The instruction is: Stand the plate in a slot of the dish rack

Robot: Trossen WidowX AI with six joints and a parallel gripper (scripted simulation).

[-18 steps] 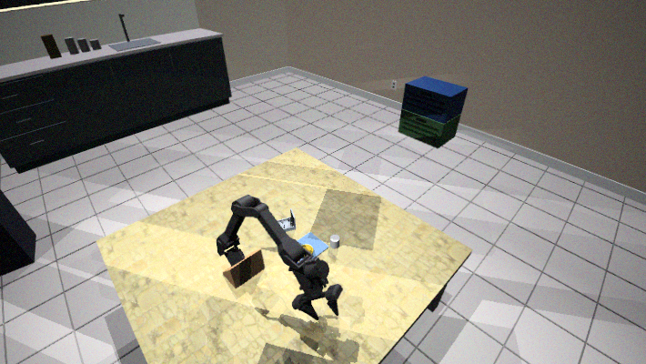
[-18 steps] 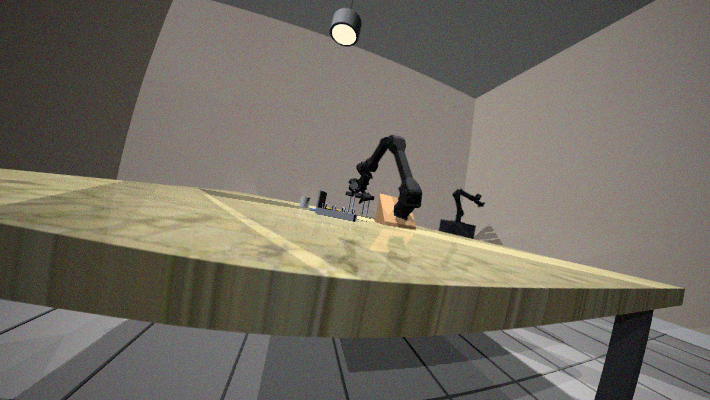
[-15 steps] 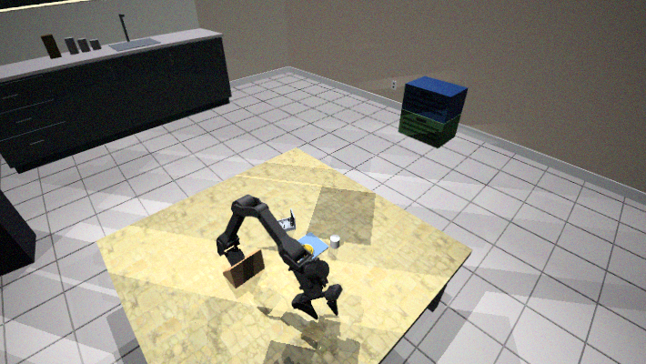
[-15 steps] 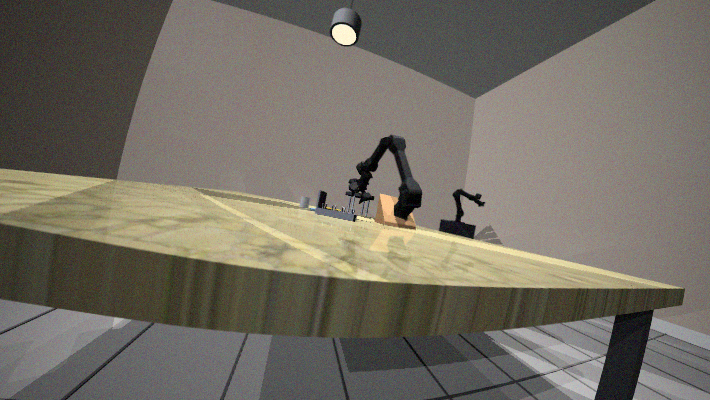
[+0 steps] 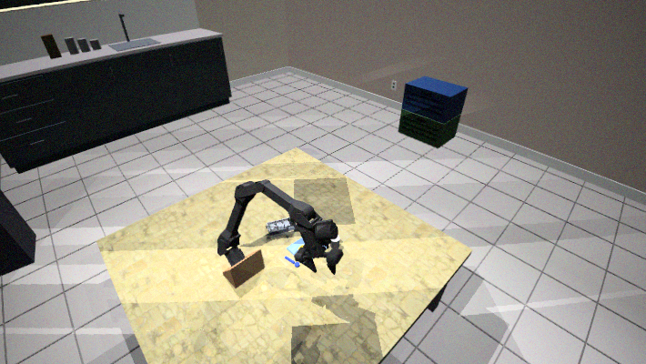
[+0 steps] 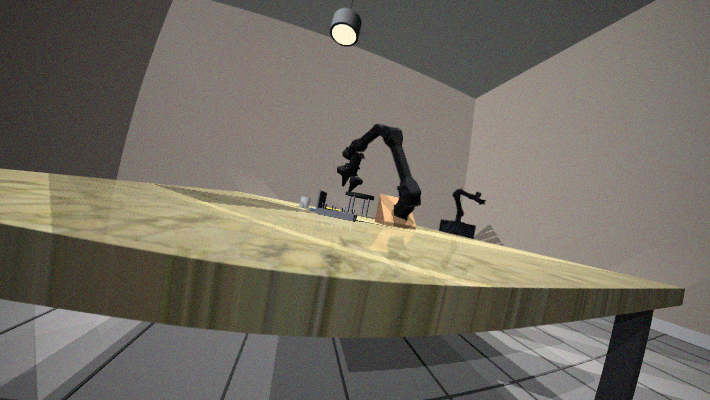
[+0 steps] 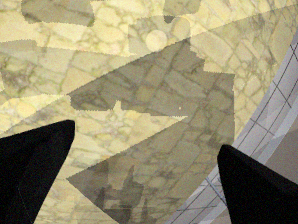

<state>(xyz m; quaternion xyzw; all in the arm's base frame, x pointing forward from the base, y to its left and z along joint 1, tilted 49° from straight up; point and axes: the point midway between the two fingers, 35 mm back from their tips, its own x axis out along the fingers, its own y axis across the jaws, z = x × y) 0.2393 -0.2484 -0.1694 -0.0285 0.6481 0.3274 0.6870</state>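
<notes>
The yellow plate is 60 mm ahead of my gripper tip, 220 mm to the left of it and 120 mm below it. Round my gripper tip: light blue mat (80 mm ahead, 240 mm to the left, 140 mm below); then blue spoon (20 mm behind, 210 mm to the left, 140 mm below); then white cup (190 mm ahead, 180 mm to the left, 110 mm below).
</notes>
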